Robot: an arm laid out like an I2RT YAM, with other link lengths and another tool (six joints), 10 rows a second.
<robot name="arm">
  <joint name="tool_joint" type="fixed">
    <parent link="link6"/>
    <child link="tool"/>
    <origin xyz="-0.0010 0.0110 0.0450" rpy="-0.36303 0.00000 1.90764"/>
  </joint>
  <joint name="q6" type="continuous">
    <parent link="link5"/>
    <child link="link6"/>
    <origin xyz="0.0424 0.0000 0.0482" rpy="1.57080 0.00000 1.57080"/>
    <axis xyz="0 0 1"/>
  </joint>
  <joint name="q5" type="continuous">
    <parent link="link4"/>
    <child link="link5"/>
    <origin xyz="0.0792 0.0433 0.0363" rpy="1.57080 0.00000 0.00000"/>
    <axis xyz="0 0 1"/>
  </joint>
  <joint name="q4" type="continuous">
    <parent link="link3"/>
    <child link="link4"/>
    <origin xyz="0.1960 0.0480 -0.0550"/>
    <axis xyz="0 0 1"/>
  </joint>
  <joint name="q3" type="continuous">
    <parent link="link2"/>
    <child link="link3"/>
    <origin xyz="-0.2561 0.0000 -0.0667" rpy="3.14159 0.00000 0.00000"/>
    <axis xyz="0 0 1"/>
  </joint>
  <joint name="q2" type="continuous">
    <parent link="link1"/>
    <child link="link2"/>
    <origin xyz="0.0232 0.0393 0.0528" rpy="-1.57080 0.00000 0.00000"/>
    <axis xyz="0 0 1"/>
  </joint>
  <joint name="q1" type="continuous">
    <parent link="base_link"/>
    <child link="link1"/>
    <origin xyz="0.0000 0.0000 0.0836"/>
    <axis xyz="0 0 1"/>
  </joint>
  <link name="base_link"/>
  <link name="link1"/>
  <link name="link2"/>
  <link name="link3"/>
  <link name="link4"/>
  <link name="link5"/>
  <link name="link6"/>
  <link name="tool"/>
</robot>
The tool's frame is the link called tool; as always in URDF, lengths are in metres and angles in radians. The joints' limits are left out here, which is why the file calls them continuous.
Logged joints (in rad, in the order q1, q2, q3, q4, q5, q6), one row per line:
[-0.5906 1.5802 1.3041 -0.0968 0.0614 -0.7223]
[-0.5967 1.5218 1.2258 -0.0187 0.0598 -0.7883]
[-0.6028 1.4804 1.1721 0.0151 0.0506 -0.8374]
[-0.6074 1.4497 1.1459 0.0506 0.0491 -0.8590]
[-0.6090 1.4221 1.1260 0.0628 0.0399 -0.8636]
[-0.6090 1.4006 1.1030 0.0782 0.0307 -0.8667]
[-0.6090 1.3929 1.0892 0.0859 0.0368 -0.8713]
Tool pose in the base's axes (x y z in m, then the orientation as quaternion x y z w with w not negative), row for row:
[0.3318 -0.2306 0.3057 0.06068 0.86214 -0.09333 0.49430]
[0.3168 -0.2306 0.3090 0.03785 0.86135 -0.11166 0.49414]
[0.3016 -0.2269 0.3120 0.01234 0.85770 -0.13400 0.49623]
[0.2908 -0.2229 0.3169 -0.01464 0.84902 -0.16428 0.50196]
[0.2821 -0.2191 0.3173 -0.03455 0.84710 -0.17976 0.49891]
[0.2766 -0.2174 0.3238 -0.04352 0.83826 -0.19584 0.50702]
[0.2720 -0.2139 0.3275 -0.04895 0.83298 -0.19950 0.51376]
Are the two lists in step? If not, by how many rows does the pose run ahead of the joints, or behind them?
The pose runs 2 rows behind the joints: the pose in row i belongs to the joints in row i - 2.
